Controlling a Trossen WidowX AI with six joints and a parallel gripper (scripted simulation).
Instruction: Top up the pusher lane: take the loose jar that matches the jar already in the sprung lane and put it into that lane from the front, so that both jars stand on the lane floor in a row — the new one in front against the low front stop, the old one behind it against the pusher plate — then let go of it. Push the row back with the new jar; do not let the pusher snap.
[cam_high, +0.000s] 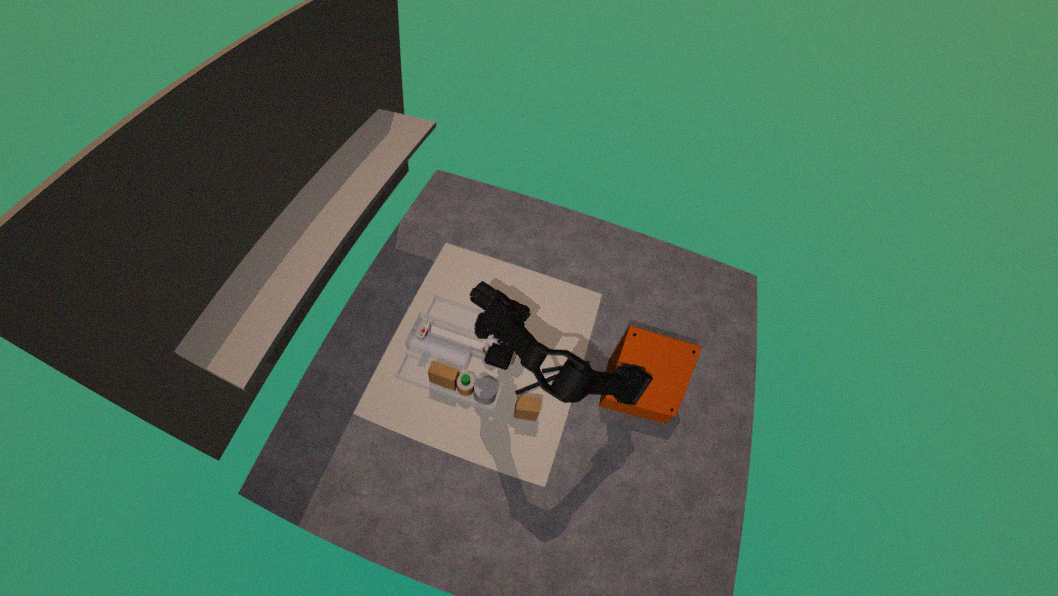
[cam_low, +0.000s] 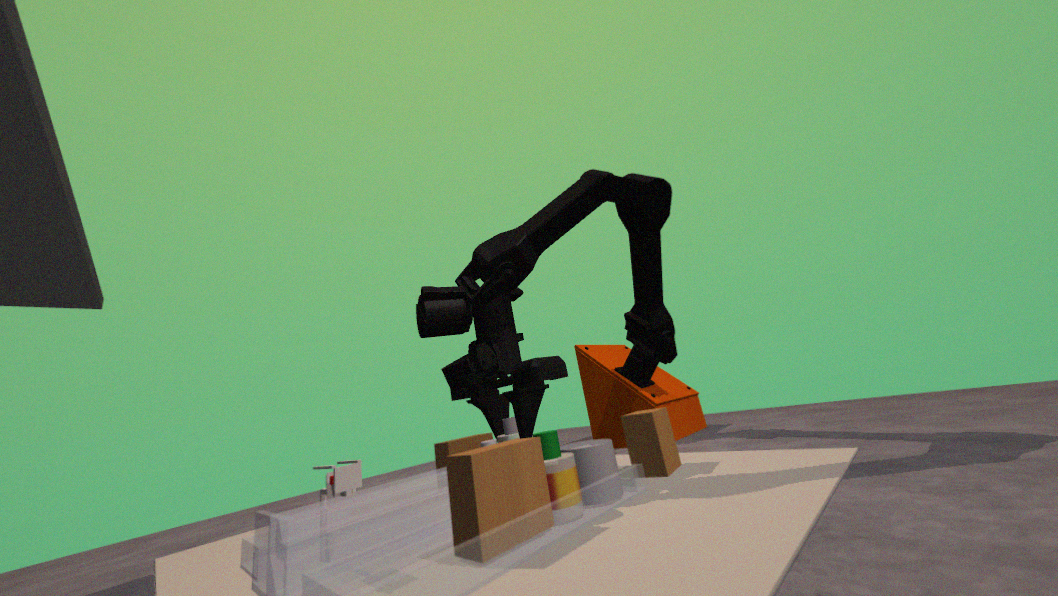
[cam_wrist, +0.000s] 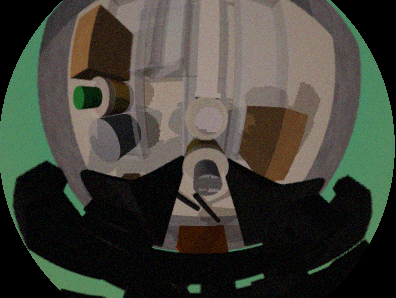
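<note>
My gripper tip is 30 mm short of the grey cylinder, 130 mm to the right of it and 30 mm above it. Round my gripper tip: red mark 230 mm ahead, 20 mm to the left, 20 mm above; then shelf 510 mm ahead, 50 mm to the right, 310 mm above; then sprung lane 150 mm ahead, 10 mm to the left, 40 mm below.
</note>
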